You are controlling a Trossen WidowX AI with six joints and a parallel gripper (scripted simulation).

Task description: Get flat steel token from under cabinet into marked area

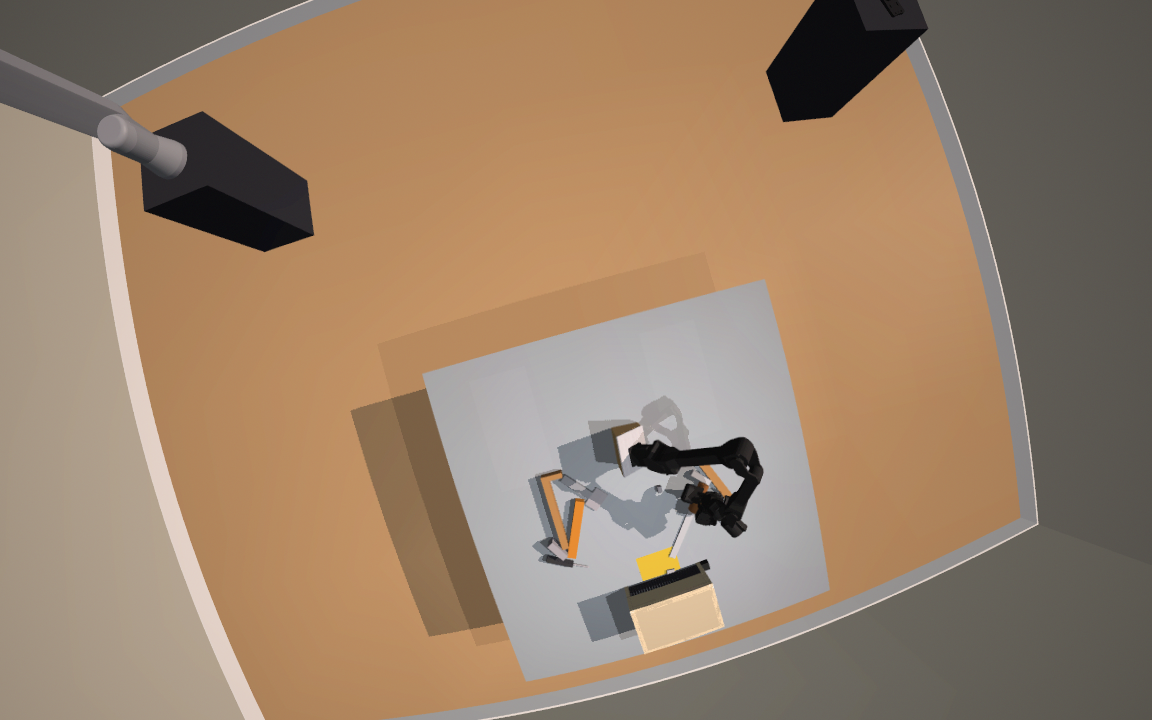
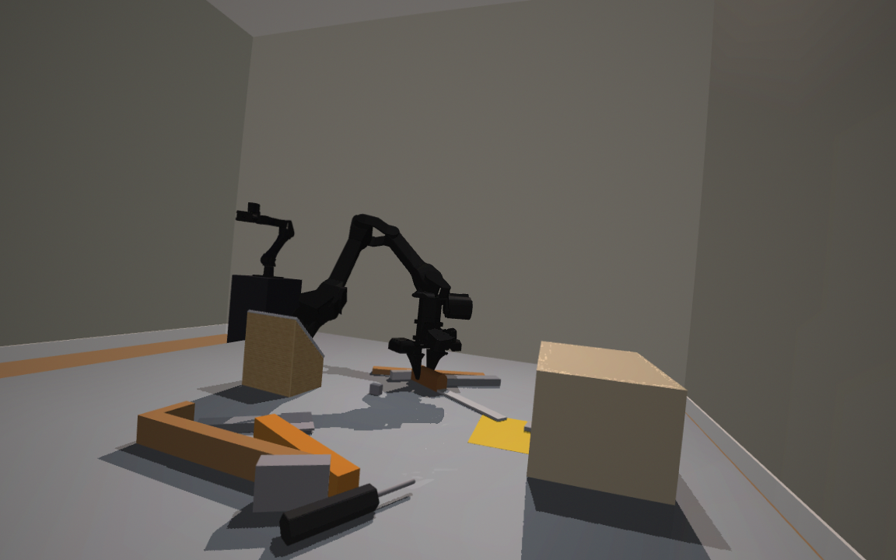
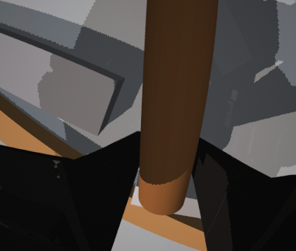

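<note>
The orange stick lies 10 mm behind my gripper tip and 70 mm to the left of it. The rest, counted from my gripper tip: grey bar (100 mm ahead, 70 mm to the left); grey cube (50 mm behind, 150 mm to the right); flat grey token (300 mm ahead, 160 mm to the right, 10 mm below).
</note>
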